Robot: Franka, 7 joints.
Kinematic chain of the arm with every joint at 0, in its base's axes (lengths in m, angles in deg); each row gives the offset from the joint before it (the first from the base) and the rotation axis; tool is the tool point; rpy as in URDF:
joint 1: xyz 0 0 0.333 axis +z
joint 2: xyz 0 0 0 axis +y
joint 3: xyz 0 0 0.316 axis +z
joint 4: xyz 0.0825 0 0 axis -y
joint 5: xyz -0.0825 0 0.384 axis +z
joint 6: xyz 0 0 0 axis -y
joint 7: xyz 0.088 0 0 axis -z
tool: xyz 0 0 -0.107 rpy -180 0 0
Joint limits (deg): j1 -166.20..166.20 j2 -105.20..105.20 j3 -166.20..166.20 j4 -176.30..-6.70 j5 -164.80..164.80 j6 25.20..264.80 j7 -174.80..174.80
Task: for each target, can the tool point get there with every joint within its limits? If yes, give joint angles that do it. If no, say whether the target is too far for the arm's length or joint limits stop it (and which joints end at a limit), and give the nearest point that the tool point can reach.
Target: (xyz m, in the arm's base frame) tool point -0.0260 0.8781 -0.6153
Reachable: no: too far | nearest point -0.0179 0.6038 -0.2530 | short by 0.454 m
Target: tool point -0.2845 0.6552 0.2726
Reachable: yes | joints -97.41 -58.06 -126.89 -69.43 132.84 192.78 -127.37
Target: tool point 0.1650 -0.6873 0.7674
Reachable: yes | joints 133.21 -63.11 62.59 -40.86 78.04 112.50 2.18
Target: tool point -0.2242 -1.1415 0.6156
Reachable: no: too far | nearest point -0.1607 -0.8180 0.5355 | short by 0.339 m
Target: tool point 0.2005 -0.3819 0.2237
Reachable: yes | joints -119.80 40.90 40.80 -148.22 124.41 53.05 -72.90
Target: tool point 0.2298 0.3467 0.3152
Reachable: yes | joints 97.25 -4.29 -33.44 -138.03 -35.11 97.47 -11.94
